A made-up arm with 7 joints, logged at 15 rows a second.
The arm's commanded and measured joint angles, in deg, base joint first. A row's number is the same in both.
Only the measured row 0 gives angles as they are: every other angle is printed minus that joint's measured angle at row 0.
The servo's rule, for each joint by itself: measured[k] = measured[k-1] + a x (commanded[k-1-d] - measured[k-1]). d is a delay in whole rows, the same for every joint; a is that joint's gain. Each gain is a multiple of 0.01, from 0.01 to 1. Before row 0 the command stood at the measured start. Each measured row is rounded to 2 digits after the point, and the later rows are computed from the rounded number. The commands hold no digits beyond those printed.
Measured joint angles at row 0:
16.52 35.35 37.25 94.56 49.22 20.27 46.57
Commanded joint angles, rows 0 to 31:
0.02 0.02 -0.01 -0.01 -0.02 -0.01 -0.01
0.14 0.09 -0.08 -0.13 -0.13 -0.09 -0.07
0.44 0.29 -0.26 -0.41 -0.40 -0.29 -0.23
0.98 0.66 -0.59 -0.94 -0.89 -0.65 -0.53
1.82 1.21 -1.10 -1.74 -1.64 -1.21 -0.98
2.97 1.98 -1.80 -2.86 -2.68 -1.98 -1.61
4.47 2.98 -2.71 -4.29 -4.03 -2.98 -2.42
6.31 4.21 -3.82 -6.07 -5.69 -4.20 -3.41
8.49 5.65 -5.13 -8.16 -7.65 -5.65 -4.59
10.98 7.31 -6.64 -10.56 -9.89 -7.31 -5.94
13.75 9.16 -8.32 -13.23 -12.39 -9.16 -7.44
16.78 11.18 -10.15 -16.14 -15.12 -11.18 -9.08
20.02 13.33 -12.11 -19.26 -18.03 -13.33 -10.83
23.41 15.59 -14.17 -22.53 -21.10 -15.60 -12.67
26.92 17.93 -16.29 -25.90 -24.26 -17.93 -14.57
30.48 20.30 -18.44 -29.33 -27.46 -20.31 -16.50
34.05 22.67 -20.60 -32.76 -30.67 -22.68 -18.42
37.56 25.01 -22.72 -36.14 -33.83 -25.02 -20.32
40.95 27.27 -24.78 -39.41 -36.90 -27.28 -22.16
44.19 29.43 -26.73 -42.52 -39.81 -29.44 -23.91
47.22 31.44 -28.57 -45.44 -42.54 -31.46 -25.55
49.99 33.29 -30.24 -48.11 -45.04 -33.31 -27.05
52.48 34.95 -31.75 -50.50 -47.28 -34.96 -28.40
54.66 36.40 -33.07 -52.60 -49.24 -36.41 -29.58
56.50 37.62 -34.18 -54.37 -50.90 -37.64 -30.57
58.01 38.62 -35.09 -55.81 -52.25 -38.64 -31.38
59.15 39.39 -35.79 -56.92 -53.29 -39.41 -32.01
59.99 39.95 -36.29 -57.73 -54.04 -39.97 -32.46
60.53 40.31 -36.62 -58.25 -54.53 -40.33 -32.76
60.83 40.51 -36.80 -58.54 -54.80 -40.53 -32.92
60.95 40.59 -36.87 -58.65 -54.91 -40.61 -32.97
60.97 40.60 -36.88 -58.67 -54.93 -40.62 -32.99
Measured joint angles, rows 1 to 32:
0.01 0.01 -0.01 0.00 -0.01 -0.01 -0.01
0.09 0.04 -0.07 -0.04 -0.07 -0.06 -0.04
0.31 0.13 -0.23 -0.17 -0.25 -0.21 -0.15
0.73 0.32 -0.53 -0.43 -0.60 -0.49 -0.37
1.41 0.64 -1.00 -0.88 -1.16 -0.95 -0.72
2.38 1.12 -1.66 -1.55 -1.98 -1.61 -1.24
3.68 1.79 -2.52 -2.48 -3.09 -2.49 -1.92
5.31 2.66 -3.59 -3.70 -4.49 -3.58 -2.78
7.28 3.74 -4.85 -5.22 -6.20 -4.90 -3.83
9.57 5.03 -6.32 -7.04 -8.19 -6.44 -5.05
12.16 6.52 -7.96 -9.14 -10.46 -8.18 -6.44
15.02 8.20 -9.76 -11.52 -12.98 -10.10 -7.97
18.12 10.05 -11.69 -14.15 -15.71 -12.17 -9.63
21.40 12.04 -13.72 -17.00 -18.62 -14.37 -11.39
24.82 14.16 -15.83 -20.03 -21.67 -16.65 -13.23
28.33 16.37 -17.97 -23.19 -24.80 -18.99 -15.13
31.88 18.64 -20.13 -26.44 -27.97 -21.35 -17.04
35.40 20.93 -22.25 -29.74 -31.13 -23.70 -18.94
38.84 23.21 -24.32 -33.03 -34.25 -25.99 -20.81
42.16 25.45 -26.30 -36.26 -37.25 -28.20 -22.61
45.30 27.61 -28.16 -39.38 -40.11 -30.29 -24.32
48.21 29.65 -29.87 -42.35 -42.77 -32.22 -25.90
50.86 31.56 -31.41 -45.12 -45.21 -33.97 -27.35
53.22 33.30 -32.77 -47.66 -47.39 -35.53 -28.64
55.25 34.86 -33.93 -49.94 -49.29 -36.88 -29.76
56.96 36.21 -34.88 -51.94 -50.89 -38.01 -30.70
58.32 37.35 -35.63 -53.63 -52.19 -38.91 -31.46
59.36 38.29 -36.17 -55.02 -53.19 -39.59 -32.04
60.09 39.02 -36.54 -56.12 -53.91 -40.06 -32.46
60.55 39.56 -36.75 -56.94 -54.39 -40.36 -32.73
60.80 39.93 -36.85 -57.52 -54.67 -40.52 -32.87
60.91 40.17 -36.87 -57.91 -54.81 -40.58 -32.94
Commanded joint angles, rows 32 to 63:
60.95 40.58 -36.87 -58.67 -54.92 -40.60 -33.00
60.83 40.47 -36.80 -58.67 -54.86 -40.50 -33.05
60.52 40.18 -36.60 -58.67 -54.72 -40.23 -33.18
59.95 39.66 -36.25 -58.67 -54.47 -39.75 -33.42
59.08 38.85 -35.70 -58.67 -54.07 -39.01 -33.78
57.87 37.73 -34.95 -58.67 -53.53 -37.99 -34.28
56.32 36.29 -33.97 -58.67 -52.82 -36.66 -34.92
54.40 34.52 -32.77 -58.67 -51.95 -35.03 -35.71
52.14 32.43 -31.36 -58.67 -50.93 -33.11 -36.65
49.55 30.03 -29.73 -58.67 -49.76 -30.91 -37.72
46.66 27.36 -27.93 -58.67 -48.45 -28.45 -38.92
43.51 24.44 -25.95 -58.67 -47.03 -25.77 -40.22
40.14 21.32 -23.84 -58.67 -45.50 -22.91 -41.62
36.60 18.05 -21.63 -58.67 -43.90 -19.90 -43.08
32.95 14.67 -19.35 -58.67 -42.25 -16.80 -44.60
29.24 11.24 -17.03 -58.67 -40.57 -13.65 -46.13
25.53 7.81 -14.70 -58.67 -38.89 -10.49 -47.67
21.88 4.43 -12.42 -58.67 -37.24 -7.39 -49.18
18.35 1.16 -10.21 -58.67 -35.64 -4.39 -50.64
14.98 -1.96 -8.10 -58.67 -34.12 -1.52 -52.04
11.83 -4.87 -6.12 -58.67 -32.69 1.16 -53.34
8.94 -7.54 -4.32 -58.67 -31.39 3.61 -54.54
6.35 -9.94 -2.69 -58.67 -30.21 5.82 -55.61
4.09 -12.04 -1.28 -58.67 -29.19 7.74 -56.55
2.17 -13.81 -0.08 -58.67 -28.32 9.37 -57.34
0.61 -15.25 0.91 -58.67 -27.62 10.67 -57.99
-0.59 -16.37 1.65 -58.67 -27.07 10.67 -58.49
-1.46 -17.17 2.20 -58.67 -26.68 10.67 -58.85
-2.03 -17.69 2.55 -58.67 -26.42 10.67 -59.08
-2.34 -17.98 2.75 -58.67 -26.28 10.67 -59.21
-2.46 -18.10 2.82 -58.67 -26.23 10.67 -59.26
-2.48 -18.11 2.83 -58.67 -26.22 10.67 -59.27
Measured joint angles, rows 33 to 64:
60.93 40.32 -36.87 -58.17 -54.87 -40.59 -32.97
60.87 40.37 -36.81 -58.34 -54.86 -40.53 -33.02
60.65 40.30 -36.64 -58.45 -54.78 -40.34 -33.11
60.22 40.07 -36.32 -58.52 -54.61 -39.96 -33.29
59.51 39.63 -35.81 -58.57 -54.32 -39.35 -33.57
58.49 38.95 -35.10 -58.60 -53.89 -38.48 -33.98
57.14 37.99 -34.17 -58.62 -53.31 -37.32 -34.53
55.44 36.74 -33.02 -58.64 -52.58 -35.85 -35.21
53.39 35.19 -31.66 -58.65 -51.69 -34.10 -36.05
51.01 33.33 -30.08 -58.66 -50.65 -32.06 -37.02
48.31 31.18 -28.32 -58.66 -49.46 -29.75 -38.12
45.33 28.75 -26.38 -58.66 -48.15 -27.20 -39.34
42.11 26.08 -24.30 -58.66 -46.72 -24.45 -40.66
38.69 23.19 -22.11 -58.66 -45.20 -21.54 -42.06
35.13 20.12 -19.85 -58.66 -43.61 -18.51 -43.53
31.48 16.92 -17.54 -58.66 -41.97 -15.40 -45.04
27.79 13.64 -15.21 -58.66 -40.31 -12.26 -46.57
24.13 10.32 -12.92 -58.66 -38.65 -9.14 -48.08
20.55 7.02 -10.70 -58.66 -37.02 -6.10 -49.56
17.10 3.79 -8.57 -58.66 -35.45 -3.17 -51.00
13.83 0.67 -6.56 -58.66 -33.96 -0.40 -52.36
10.80 -2.29 -4.72 -58.66 -32.57 2.17 -53.62
8.04 -5.04 -3.06 -58.66 -31.30 4.51 -54.77
5.59 -7.56 -1.60 -58.66 -30.16 6.58 -55.80
3.47 -9.81 -0.35 -58.66 -29.17 8.37 -56.69
1.70 -11.77 0.68 -58.66 -28.33 9.84 -57.44
0.28 -13.43 1.48 -58.66 -27.65 10.37 -58.05
-0.80 -14.78 2.07 -58.66 -27.13 10.56 -58.51
-1.56 -15.83 2.46 -58.66 -26.75 10.63 -58.84
-2.04 -16.60 2.70 -58.66 -26.50 10.66 -59.05
-2.30 -17.14 2.80 -58.66 -26.35 10.67 -59.17
-2.41 -17.49 2.82 -58.66 -26.28 10.67 -59.23

